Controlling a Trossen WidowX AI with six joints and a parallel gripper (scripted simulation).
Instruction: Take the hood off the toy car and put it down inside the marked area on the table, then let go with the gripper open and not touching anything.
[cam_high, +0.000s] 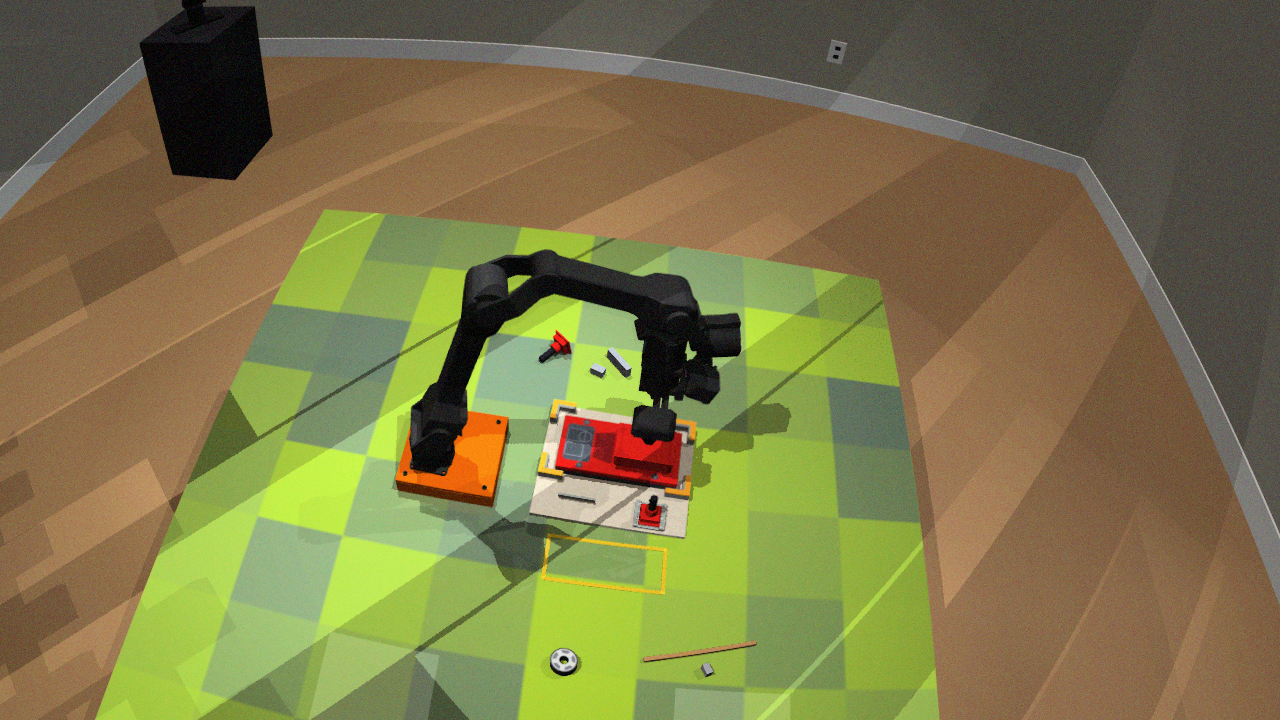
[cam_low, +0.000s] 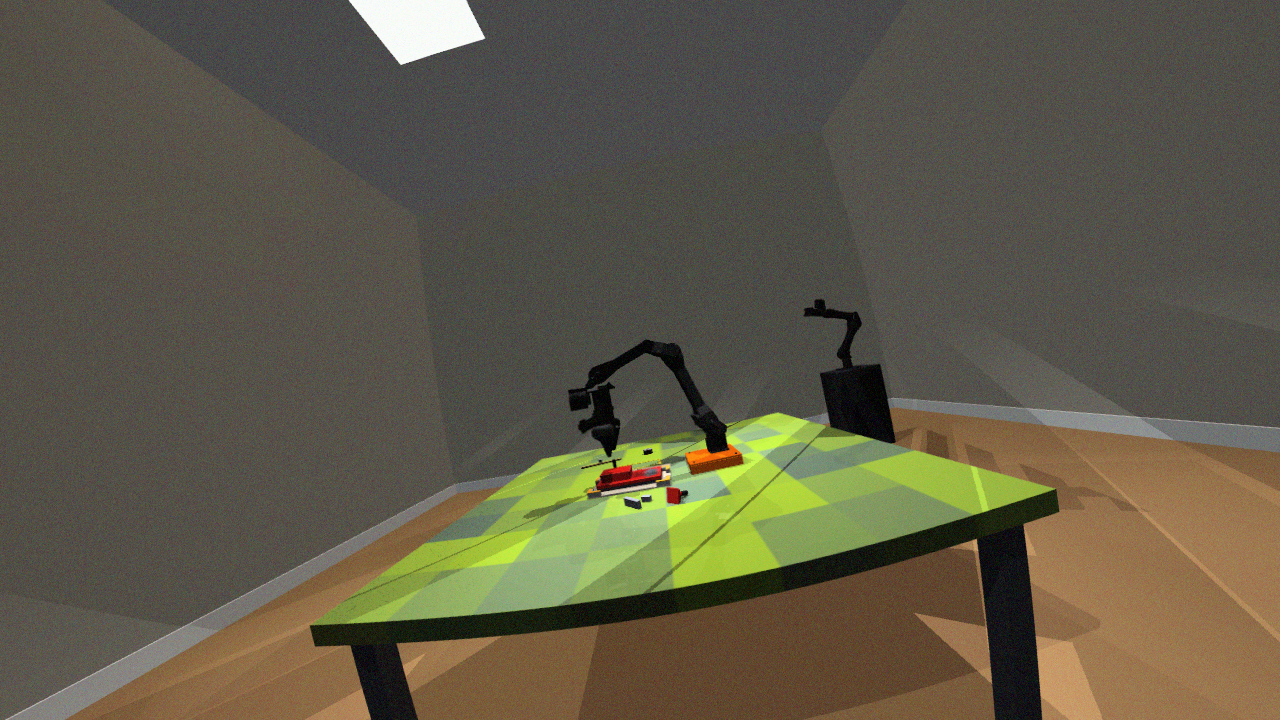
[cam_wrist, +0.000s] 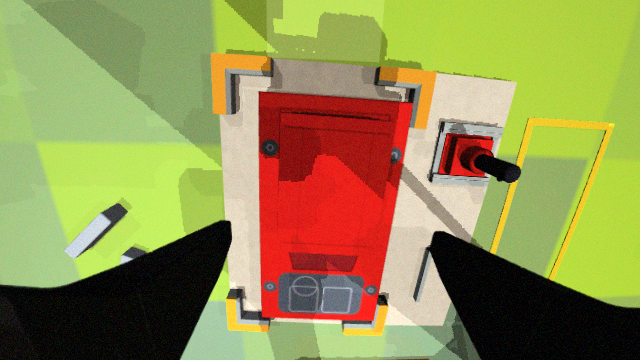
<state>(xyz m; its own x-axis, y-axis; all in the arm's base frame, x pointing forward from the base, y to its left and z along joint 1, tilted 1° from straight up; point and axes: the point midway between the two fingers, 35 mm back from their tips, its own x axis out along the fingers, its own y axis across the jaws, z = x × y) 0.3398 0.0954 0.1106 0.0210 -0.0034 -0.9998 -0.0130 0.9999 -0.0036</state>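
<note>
My gripper tip is now 7 cm above the red hood. Round my gripper tip: thin wooden stick (13 cm ahead, 34 cm to the right, 10 cm below).
</note>
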